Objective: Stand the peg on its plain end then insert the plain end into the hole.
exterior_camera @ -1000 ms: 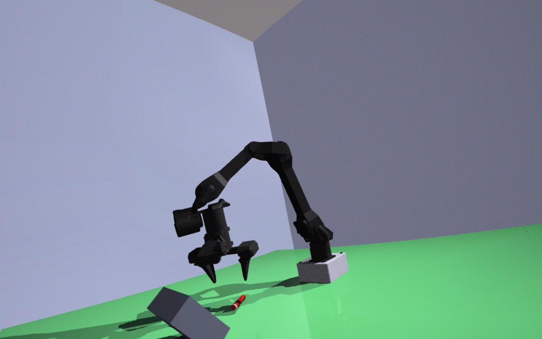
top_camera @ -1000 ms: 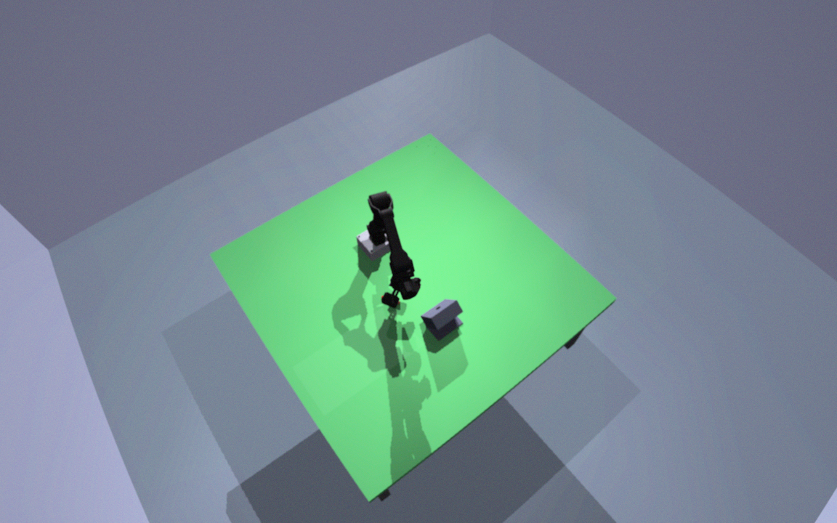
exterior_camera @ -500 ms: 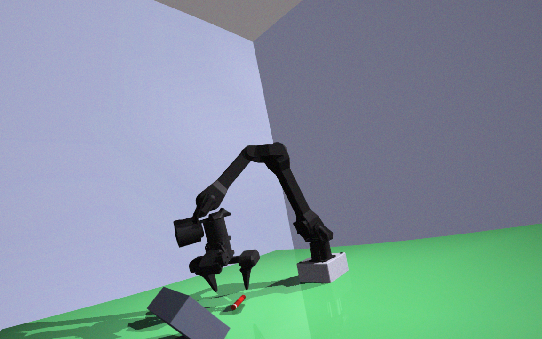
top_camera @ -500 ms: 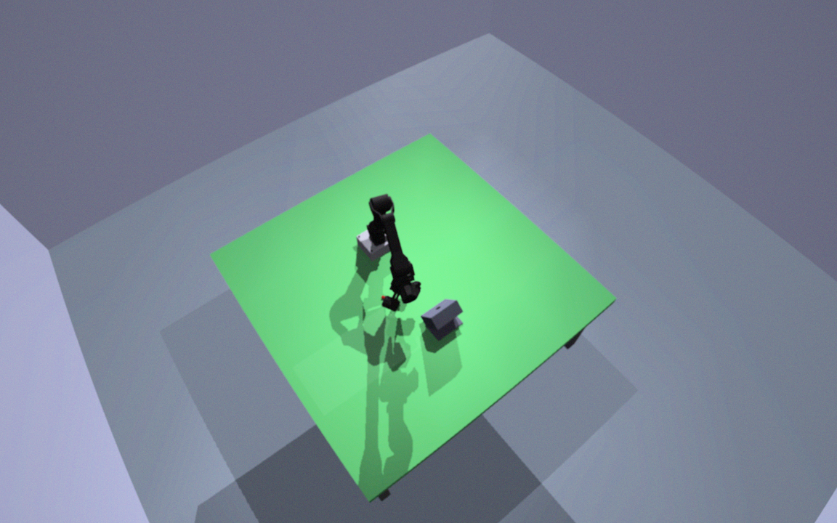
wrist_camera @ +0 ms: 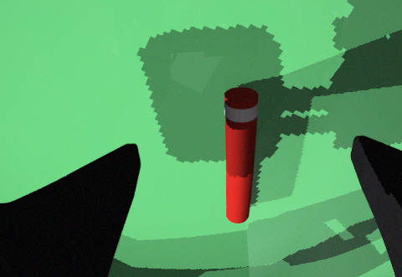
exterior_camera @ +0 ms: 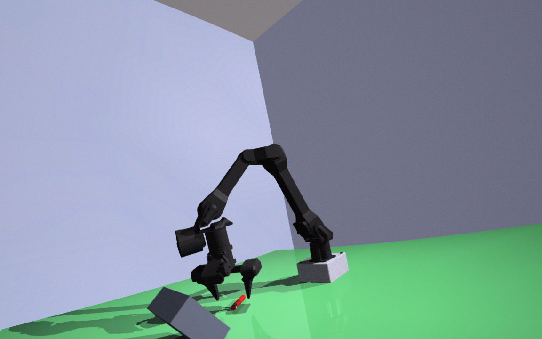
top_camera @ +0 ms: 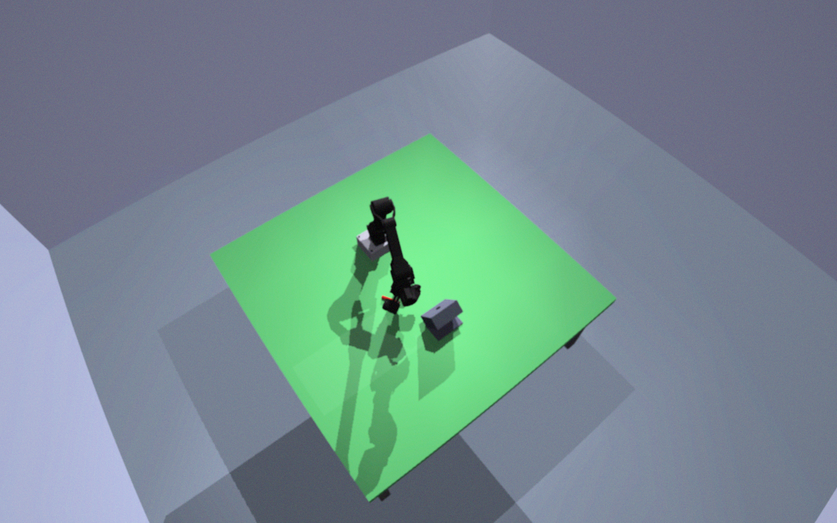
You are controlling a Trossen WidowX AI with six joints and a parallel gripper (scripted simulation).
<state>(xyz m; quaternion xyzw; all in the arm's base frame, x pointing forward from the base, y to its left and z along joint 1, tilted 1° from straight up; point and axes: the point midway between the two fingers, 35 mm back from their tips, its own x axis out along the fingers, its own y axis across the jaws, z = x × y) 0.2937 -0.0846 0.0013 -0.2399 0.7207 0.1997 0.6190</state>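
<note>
Right now my gripper tip is 10 mm past the red peg and 20 mm above it. Round my gripper tip: grey sloped panel 170 mm ahead, 110 mm to the left, 40 mm above.
</note>
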